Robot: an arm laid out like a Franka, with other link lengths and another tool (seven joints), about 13 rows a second.
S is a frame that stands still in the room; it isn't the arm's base.
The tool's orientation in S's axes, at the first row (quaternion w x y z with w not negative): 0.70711, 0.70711, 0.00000, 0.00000
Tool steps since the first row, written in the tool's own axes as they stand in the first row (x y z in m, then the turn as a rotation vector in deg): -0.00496, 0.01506, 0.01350, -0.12, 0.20, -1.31; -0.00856, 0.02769, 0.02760, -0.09, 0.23, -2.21; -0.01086, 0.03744, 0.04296, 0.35, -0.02, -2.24; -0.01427, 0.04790, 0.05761, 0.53, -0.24, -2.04; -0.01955, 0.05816, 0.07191, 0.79, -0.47, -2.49
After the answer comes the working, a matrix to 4 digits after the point.
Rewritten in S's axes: -0.00496, -0.01350, 0.01506, -0.12, 1.31, 0.20; -0.00856, -0.02760, 0.02769, -0.09, 2.21, 0.23; -0.01086, -0.04296, 0.03744, 0.35, 2.24, -0.02; -0.01427, -0.05761, 0.04790, 0.53, 2.04, -0.24; -0.01955, -0.07191, 0.05816, 0.79, 2.49, -0.47
The tool's axes in the first row as the columns of a matrix, in S's axes (rounded; the answer above uses it unrounded):
1.0000, 0.0000, 0.0000
0.0000, 0.0000, -1.0000
0.0000, 1.0000, 0.0000

